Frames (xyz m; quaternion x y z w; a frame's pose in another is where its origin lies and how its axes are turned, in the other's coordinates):
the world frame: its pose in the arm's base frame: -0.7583 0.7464 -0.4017 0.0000 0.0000 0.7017 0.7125
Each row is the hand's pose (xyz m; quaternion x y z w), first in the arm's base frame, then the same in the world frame.
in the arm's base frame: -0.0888 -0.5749 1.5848 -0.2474 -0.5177 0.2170 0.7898
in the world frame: -1.3109 -0.6896 1.9865 -0.5395 -0.1952 -0.3996 0.7150
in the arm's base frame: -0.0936 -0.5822 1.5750 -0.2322 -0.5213 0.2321 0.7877
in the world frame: -1.3183 -0.6849 1.9767 -0.5312 -0.2085 -0.3873 0.7241
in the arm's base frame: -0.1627 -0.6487 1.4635 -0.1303 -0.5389 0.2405 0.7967
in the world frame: -1.3858 -0.6168 1.8652 -0.4710 -0.2925 -0.3877 0.7364
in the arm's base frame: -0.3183 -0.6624 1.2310 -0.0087 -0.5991 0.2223 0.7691
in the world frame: -1.4019 -0.4615 1.6327 -0.4266 -0.4208 -0.3813 0.7040
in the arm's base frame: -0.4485 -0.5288 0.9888 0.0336 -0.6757 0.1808 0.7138
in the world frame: -1.2703 -0.3292 1.3905 -0.4502 -0.5050 -0.3721 0.6355
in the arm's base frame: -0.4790 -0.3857 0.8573 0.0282 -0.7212 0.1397 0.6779
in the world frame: -1.1277 -0.2966 1.2590 -0.4860 -0.5336 -0.3761 0.5810
